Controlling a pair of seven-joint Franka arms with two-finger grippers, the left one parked.
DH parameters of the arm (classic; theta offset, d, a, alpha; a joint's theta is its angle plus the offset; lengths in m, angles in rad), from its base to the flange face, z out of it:
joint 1: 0 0.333 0 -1.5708
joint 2: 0 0 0 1.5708
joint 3: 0 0.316 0.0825 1.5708
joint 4: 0 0 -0.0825 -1.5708
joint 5: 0 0.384 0 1.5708
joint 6: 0 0 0.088 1.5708
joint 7: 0 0.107 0 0
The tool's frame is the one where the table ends.
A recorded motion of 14 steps. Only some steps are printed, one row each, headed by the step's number.
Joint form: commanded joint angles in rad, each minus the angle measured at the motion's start. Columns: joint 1, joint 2, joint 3, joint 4, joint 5, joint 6, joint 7.
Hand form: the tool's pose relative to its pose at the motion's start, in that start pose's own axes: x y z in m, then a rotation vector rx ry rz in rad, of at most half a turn. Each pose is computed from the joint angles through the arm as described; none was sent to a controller.
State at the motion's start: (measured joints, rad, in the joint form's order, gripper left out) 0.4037 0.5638 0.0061 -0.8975 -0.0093 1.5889 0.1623
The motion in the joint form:
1: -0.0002 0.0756 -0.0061 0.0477 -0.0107 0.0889 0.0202
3: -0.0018 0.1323 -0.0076 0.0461 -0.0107 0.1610 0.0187
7: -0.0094 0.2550 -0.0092 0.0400 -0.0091 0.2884 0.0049
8: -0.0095 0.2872 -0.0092 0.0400 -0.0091 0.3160 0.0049
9: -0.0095 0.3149 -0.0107 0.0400 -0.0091 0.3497 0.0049
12: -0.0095 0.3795 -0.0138 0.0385 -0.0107 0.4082 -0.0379
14: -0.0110 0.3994 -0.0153 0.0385 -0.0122 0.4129 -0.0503
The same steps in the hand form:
1: 0.0223 0.0003 0.0258 -0.0040 0.0626 0.0239
3: 0.0361 -0.0003 0.0632 -0.0030 0.0763 0.0237
7: 0.0554 0.0026 0.1503 -0.0044 0.0749 0.0161
8: 0.0581 0.0021 0.1732 -0.0050 0.0704 0.0155
9: 0.0609 0.0022 0.1921 -0.0053 0.0765 0.0157
12: 0.0631 0.0031 0.2389 -0.0119 0.0693 -0.0277
14: 0.0621 0.0051 0.2544 -0.0171 0.0545 -0.0388

